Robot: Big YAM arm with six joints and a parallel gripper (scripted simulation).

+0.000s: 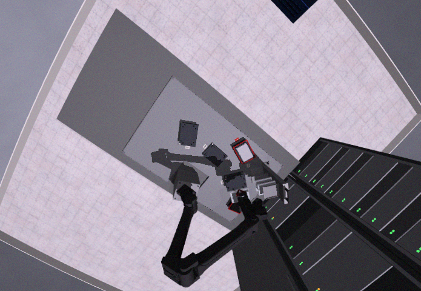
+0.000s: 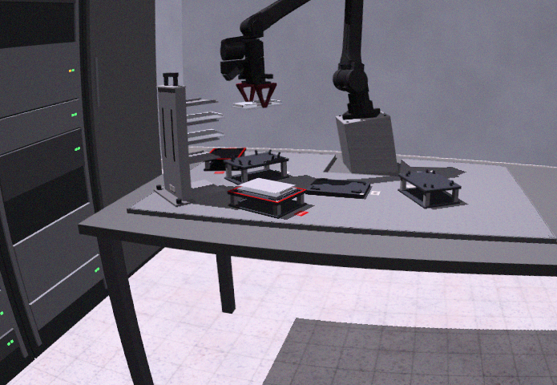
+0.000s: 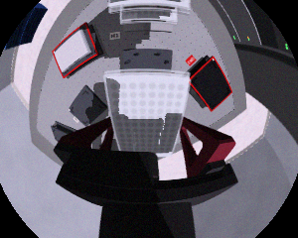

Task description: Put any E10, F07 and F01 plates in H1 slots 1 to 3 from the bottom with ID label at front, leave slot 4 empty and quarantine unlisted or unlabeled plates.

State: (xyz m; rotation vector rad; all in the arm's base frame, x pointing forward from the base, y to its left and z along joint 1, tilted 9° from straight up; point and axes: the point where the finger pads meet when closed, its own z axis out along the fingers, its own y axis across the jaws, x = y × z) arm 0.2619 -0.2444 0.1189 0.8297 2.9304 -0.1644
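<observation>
Right now my hand is 37 cm to the right of the N6 tag, 23 cm above it and 4 cm short of it. Also, from my hand: red-edged nest: 19 cm to the right, 19 cm below, 12 cm behind; plate hotel H1: 23 cm ahead, 15 cm to the right, 8 cm below.
</observation>
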